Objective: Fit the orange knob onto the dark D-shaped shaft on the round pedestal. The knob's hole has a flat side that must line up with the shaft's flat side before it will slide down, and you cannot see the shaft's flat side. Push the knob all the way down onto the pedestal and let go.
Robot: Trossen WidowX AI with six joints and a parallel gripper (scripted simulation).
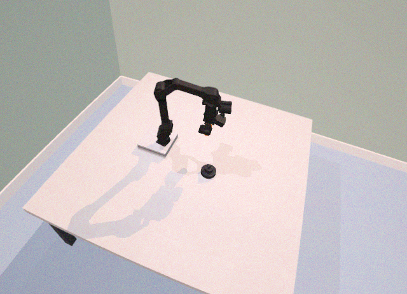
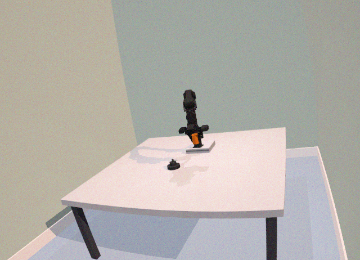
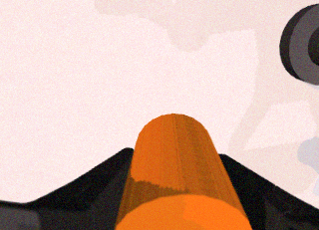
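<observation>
Now: gripper tip 14 cm to the left of the round pedestal, 11 cm above it and 10 cm short of it. Round my gripper tip: orange knob 2 cm above.
</observation>
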